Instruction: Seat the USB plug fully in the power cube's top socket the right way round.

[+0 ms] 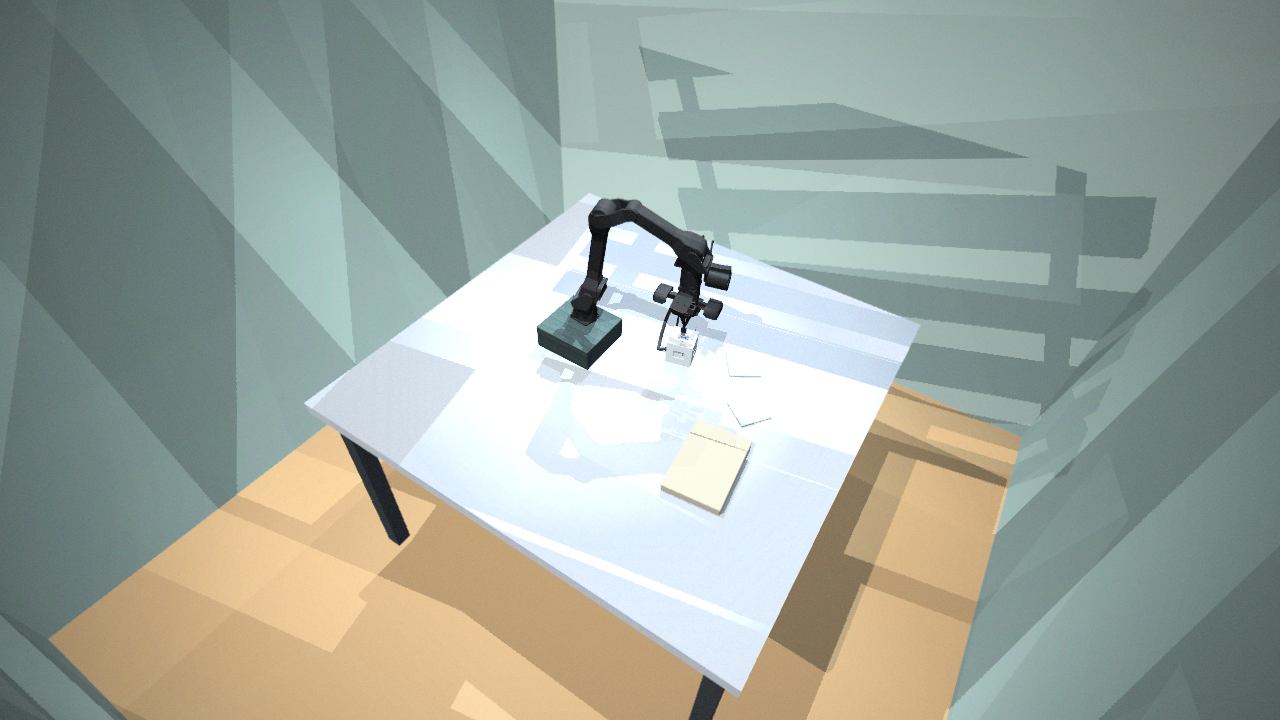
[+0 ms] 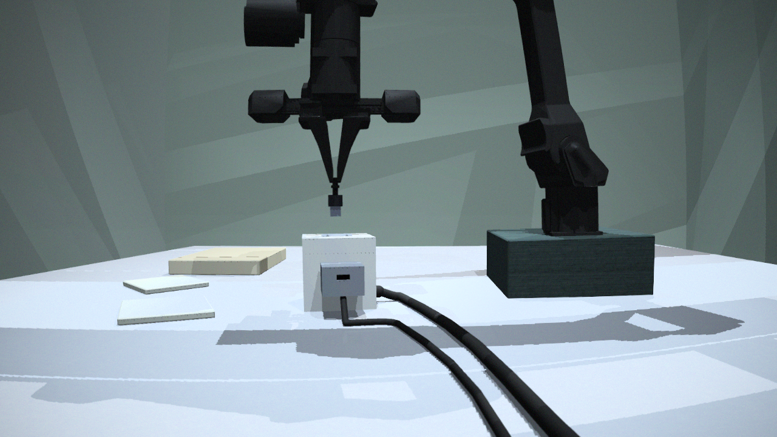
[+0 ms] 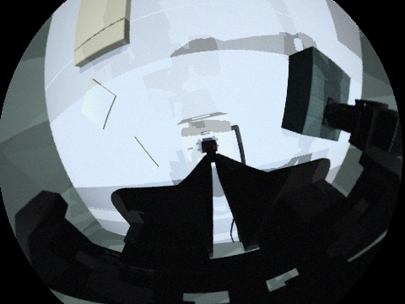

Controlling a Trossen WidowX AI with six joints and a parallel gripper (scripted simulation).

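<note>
Right now my gripper tip is 1 cm to the right of the USB socket and 7 cm above it. From my gripper tip the other things lie so: cream pad (27 cm ahead, 28 cm to the right, 12 cm below); black USB plug (2 cm below).
</note>
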